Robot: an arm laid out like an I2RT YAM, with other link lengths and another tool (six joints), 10 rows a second.
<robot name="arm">
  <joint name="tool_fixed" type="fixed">
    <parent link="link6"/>
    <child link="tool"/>
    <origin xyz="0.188 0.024 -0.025" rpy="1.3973 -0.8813 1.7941"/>
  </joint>
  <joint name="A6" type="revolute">
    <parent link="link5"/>
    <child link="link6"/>
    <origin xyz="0.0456 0 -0.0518"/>
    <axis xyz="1 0 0"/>
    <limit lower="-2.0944" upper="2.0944"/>
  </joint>
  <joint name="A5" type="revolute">
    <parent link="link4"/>
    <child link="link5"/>
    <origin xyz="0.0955 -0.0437 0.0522"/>
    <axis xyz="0 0 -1"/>
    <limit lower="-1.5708" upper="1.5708"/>
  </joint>
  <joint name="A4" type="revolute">
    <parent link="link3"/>
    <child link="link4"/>
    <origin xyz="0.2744 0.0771 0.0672"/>
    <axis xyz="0 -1 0"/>
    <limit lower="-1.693" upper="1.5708"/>
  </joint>
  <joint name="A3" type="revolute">
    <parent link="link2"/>
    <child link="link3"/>
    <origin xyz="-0.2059 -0.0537 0"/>
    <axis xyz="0 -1 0"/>
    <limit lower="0" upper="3.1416"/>
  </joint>
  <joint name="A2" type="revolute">
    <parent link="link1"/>
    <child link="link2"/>
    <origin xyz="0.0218 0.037 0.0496"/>
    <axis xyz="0 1 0"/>
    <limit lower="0" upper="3.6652"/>
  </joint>
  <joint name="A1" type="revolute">
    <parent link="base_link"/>
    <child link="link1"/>
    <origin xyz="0 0 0.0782"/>
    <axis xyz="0 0 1"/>
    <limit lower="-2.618" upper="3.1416"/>
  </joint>
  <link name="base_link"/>
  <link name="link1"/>
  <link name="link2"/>
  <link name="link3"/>
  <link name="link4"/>
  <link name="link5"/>
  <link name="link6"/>
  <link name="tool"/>
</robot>
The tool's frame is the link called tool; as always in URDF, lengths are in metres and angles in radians.
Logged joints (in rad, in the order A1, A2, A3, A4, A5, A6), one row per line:
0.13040, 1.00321, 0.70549, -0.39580, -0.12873, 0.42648
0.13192, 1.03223, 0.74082, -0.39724, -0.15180, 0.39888
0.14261, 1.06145, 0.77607, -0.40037, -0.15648, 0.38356
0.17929, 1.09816, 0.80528, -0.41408, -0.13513, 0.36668
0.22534, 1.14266, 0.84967, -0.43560, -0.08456, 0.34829
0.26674, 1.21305, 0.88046, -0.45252, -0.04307, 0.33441
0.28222, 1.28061, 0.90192, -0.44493, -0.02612, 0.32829
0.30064, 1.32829, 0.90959, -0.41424, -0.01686, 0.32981
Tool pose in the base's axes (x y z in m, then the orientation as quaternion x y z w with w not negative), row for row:
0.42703, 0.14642, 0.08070, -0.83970, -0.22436, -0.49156, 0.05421
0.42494, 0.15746, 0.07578, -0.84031, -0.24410, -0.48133, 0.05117
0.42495, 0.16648, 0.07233, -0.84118, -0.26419, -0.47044, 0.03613
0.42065, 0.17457, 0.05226, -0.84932, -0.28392, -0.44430, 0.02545
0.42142, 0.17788, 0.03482, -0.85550, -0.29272, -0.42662, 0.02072
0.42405, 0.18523, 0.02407, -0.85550, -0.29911, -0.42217, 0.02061
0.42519, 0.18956, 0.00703, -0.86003, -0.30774, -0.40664, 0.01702
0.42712, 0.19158, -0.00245, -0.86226, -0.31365, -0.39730, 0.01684
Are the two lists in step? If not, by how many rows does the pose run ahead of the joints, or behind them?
The pose runs 2 rows ahead of the joints: the pose in row i belongs to the joints in row i + 2.
